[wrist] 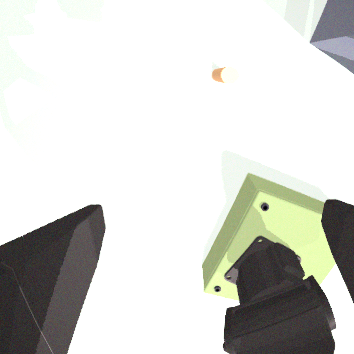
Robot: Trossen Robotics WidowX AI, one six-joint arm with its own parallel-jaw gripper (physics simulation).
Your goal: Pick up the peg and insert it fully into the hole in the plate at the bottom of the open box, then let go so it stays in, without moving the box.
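Places are measured from the arm's base along level axes (x ahead, y left, z up), in centimetres.
Pixels of known places: gripper, fingertip midpoint: [217,215]; arm's base, origin of the base link: [262,267].
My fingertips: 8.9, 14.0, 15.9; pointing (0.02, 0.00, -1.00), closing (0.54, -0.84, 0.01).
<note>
For each thing: its top centre in the pictures, then the offset to it from my fingertips, as dx, dy, dz. "spot": a spot on its surface instead.
- peg, middle of its top: [229,74] +5.2, +0.5, -13.3
- grey-purple box, surface spot: [334,30] spot: +14.9, -5.7, -15.8
The peg [224,75] is a small orange cylinder with a pale, bright end, seen above the middle of the wrist view; it looks washed out by glare. Part of the grey-purple box [334,30] shows at the top right corner; its inside, the plate and the hole do not show. My gripper [217,215] is open, with one black finger at the lower left and the other at the right edge. Nothing is between the fingers, and the peg lies apart from them, farther up in the view.
A yellow-green base block [290,220] with screw holes is at the lower right, with a black part of the arm [280,315] mounted on it. The right finger overlaps the block's corner in the view. The pale table is strongly overexposed, with faint shadows.
</note>
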